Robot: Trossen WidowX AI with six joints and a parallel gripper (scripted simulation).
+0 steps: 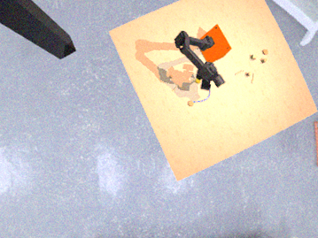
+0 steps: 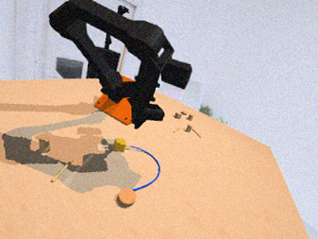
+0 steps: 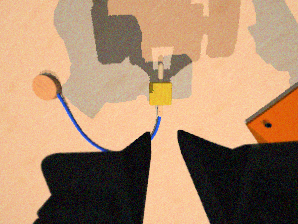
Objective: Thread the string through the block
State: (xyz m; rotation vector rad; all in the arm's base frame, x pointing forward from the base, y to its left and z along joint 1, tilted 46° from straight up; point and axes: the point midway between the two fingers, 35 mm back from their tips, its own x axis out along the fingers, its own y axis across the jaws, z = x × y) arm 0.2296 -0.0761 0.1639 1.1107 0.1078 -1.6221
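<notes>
Right now my gripper tip is 70 mm above the yellow wooden block, 20 mm to the left of it and 20 mm past it. Also, from my gripper tip: loose stick (210 mm to the right, 90 mm below, 40 mm behind); then round wooden button (150 mm to the right, 110 mm ahead, 80 mm below); then short wooden cylinder (190 mm to the right, 140 mm behind, 70 mm below).
</notes>
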